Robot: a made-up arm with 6 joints.
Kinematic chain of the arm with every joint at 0, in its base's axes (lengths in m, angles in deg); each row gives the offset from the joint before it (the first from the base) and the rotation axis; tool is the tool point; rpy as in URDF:
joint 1: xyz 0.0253 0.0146 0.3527 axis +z
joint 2: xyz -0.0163 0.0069 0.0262 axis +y
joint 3: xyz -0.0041 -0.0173 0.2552 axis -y
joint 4: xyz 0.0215 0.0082 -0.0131 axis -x
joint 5: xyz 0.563 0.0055 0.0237 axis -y
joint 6: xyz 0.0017 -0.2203 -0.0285 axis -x
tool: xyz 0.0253 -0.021 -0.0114 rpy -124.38 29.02 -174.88
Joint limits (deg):
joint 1: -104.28..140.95
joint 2: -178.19..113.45
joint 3: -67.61..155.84
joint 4: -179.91..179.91
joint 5: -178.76..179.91
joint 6: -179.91..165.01
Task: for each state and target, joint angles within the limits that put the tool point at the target. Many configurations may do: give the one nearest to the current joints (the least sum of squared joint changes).
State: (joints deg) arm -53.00 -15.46 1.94 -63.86 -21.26 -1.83
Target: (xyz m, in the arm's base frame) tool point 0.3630 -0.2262 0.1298
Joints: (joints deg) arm -31.41 6.97 -21.68 -77.52 -21.23 -2.49
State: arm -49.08 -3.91 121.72 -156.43 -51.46 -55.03
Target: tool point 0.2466 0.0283 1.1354
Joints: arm -66.42 35.80 137.95 -161.16 -67.85 -60.46
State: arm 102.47 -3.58 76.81 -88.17 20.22 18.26
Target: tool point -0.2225 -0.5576 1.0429
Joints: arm 72.38 -60.41 86.14 -104.53 7.65 17.19
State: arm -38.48 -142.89 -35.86 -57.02 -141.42 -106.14
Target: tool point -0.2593 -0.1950 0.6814
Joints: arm 5.09 -149.09 -30.91 -40.95 -146.19 -102.80
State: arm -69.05 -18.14 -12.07 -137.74 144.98 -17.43
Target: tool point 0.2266 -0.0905 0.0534
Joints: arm -57.41 -3.67 -50.31 -136.42 151.85 -16.34
